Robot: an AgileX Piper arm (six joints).
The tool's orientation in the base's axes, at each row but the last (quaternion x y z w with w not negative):
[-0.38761, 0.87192, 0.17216, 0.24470]
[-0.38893, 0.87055, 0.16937, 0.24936]
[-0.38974, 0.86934, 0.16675, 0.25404]
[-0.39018, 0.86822, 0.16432, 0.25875]
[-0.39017, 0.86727, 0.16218, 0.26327]
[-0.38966, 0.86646, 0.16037, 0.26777]
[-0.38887, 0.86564, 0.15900, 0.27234]
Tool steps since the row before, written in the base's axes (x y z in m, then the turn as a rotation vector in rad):
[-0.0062, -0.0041, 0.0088, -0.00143, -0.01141, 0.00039]
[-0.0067, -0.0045, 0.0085, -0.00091, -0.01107, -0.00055]
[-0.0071, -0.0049, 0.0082, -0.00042, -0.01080, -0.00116]
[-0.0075, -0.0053, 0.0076, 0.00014, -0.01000, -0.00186]
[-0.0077, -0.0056, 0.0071, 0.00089, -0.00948, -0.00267]
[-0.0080, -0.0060, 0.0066, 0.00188, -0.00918, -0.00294]
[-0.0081, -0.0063, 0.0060, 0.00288, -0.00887, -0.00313]
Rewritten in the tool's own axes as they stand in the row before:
[0.0011, 0.0031, -0.0111, 0.00736, -0.00617, -0.00633]
[0.0017, 0.0031, -0.0112, 0.00739, -0.00645, -0.00524]
[0.0022, 0.0030, -0.0113, 0.00730, -0.00670, -0.00445]
[0.0030, 0.0030, -0.0112, 0.00692, -0.00668, -0.00332]
[0.0035, 0.0028, -0.0110, 0.00667, -0.00698, -0.00216]
[0.0041, 0.0027, -0.0109, 0.00610, -0.00755, -0.00146]
[0.0046, 0.0025, -0.0107, 0.00548, -0.00813, -0.00081]

